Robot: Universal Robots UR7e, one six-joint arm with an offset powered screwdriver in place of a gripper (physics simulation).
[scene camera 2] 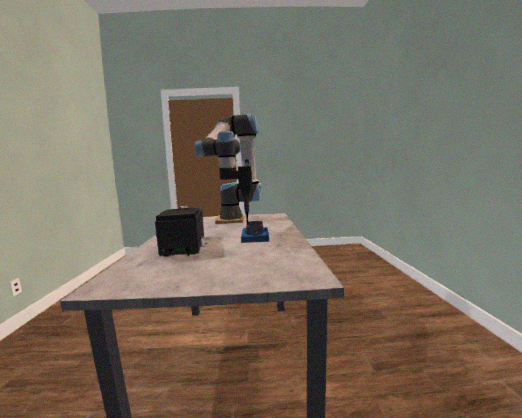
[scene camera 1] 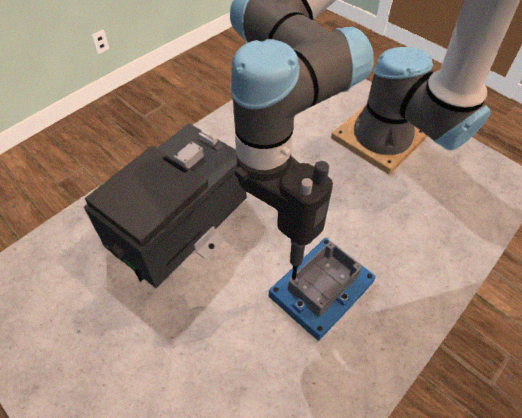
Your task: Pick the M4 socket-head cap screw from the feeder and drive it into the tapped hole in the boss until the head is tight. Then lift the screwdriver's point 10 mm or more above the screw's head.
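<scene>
My screwdriver point(scene camera 1: 295, 276) point(scene camera 2: 247, 221) points straight down, with its dark tip at the left corner of the grey box point(scene camera 1: 320, 306) point(scene camera 2: 255, 227). The tip appears to be at or just above the boss in that corner. The cap screw is too small to tell at the tip, and the tip hides the hole in that boss. The grey open box sits on a blue fixture plate point(scene camera 1: 320, 328) point(scene camera 2: 255, 238). The black feeder point(scene camera 1: 150, 195) point(scene camera 2: 179, 232) stands to the left, with a small light outlet tab point(scene camera 1: 204, 245) on its side facing the box.
The arm's base stands on a wooden plate point(scene camera 1: 345, 136) point(scene camera 2: 224, 220) behind the fixture. Two small clamps point(scene camera 1: 299, 304) point(scene camera 1: 344, 297) sit on the blue plate's near side. The table's front edge point(scene camera 2: 200, 301) shows in the second scene view.
</scene>
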